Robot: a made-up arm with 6 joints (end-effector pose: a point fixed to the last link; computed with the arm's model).
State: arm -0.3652 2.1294 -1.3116 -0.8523 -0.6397 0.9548
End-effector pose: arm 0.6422 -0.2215 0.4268 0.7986 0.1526 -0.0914 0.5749
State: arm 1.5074 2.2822 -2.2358 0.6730 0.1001 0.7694
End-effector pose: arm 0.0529 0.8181 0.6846 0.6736 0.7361 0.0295 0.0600
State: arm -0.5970 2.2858 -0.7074 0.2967 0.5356 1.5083
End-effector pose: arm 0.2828 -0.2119 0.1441 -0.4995 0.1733 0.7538 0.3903
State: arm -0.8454 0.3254 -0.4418 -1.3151 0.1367 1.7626
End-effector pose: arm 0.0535 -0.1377 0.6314 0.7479 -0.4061 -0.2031 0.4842
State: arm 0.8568 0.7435 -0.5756 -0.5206 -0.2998 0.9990
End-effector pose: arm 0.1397 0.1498 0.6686 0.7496 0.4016 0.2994 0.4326
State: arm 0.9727 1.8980 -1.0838 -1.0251 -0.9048 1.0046
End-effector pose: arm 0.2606 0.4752 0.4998 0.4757 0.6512 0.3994 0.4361
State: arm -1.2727 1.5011 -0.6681 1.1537 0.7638 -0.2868
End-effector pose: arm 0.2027 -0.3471 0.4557 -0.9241 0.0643 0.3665 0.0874
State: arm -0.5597 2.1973 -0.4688 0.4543 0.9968 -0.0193
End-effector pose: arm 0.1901 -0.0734 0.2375 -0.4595 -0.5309 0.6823 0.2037
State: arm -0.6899 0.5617 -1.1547 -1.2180 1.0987 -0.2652
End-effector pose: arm -0.0660 -0.1776 0.8309 0.1521 -0.1882 -0.7468 0.6195
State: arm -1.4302 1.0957 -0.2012 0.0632 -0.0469 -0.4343
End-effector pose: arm 0.0258 -0.2286 0.3811 0.6001 -0.0866 -0.6804 0.4116
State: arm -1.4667 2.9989 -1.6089 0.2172 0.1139 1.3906
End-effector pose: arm 0.0525 -0.6315 -0.1174 -0.5848 0.4854 0.4481 0.4708
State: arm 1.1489 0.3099 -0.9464 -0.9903 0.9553 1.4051
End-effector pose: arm 0.1205 -0.0600 0.7782 0.8878 0.2091 0.0841 0.4012
